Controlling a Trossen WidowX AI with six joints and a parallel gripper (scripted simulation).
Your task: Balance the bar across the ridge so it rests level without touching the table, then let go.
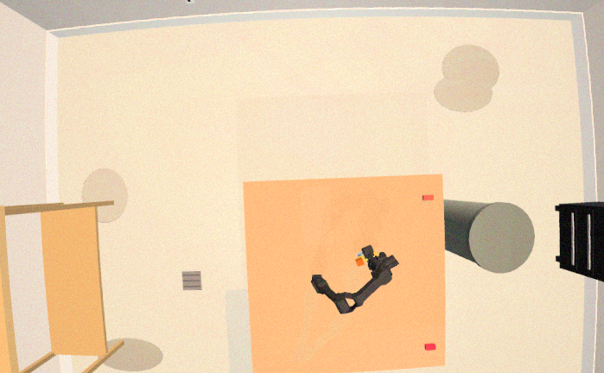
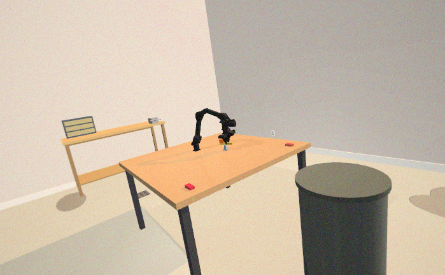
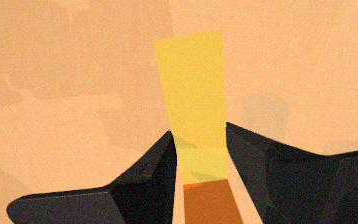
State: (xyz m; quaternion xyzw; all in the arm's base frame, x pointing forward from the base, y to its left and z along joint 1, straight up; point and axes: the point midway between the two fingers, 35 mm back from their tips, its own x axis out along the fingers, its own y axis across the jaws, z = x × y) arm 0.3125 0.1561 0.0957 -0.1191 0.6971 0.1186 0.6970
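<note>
The yellow bar lies 30 mm behind my gripper tip, 10 mm to the right of it and 10 mm above it.
</note>
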